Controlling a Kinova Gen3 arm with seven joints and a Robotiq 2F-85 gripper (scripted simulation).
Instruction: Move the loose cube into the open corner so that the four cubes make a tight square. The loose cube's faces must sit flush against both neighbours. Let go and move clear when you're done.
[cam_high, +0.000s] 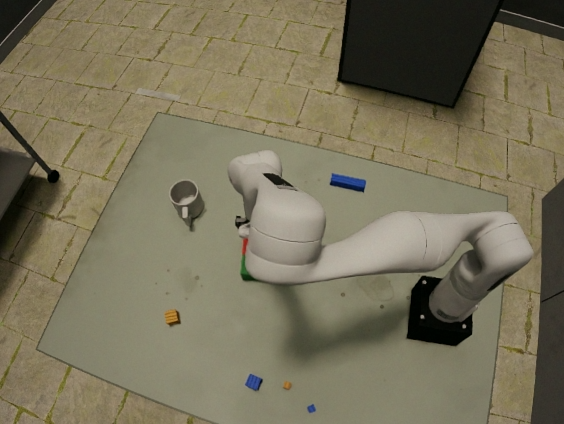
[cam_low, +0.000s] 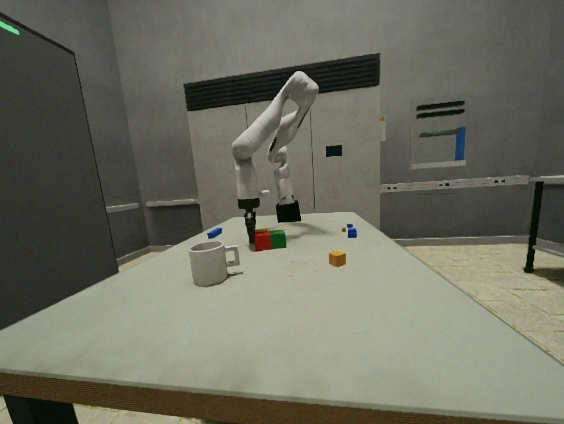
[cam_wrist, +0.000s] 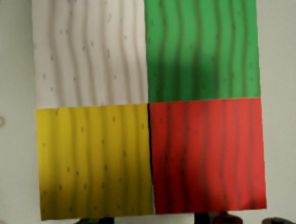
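Now: hand 4 cm past the yellow cube, 2 cm to the right of it and 1 cm above it. From my hand the other things lie so: green cube 1 cm behind, 9 cm to the left, 1 cm below; then white cube 6 cm behind, 7 cm to the left, 1 cm below; then red cube 1 cm ahead, 4 cm to the left, 1 cm below.
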